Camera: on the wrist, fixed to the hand. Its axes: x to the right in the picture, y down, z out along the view.
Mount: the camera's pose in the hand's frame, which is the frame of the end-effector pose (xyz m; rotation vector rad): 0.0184 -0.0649 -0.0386 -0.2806 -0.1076 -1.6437
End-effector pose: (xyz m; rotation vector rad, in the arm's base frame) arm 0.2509 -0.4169 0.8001 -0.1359 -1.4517 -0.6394
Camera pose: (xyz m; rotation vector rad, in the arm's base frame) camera 0.2533 -0.4943 0.7932 0.9221 -1.3247 -2.1589
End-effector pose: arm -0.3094 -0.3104 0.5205 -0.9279 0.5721 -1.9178
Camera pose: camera -0.3798 -0.2941 0.5491 1.3647 0.1155 2.1316
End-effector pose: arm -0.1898 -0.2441 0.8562 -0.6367 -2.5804 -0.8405
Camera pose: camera -0.2313 -0.3093 0.8640 -1.3577 2.1218 1.2228
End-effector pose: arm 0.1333 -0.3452 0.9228 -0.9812 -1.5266 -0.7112
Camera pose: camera 0.0942 -0.4052 0.9530 0.3273 -2.1853 -2.0206
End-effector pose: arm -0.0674 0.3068 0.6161 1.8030 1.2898 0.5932
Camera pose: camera -0.1251 0.3462 0.5820 0.1573 1.9255 -0.2639
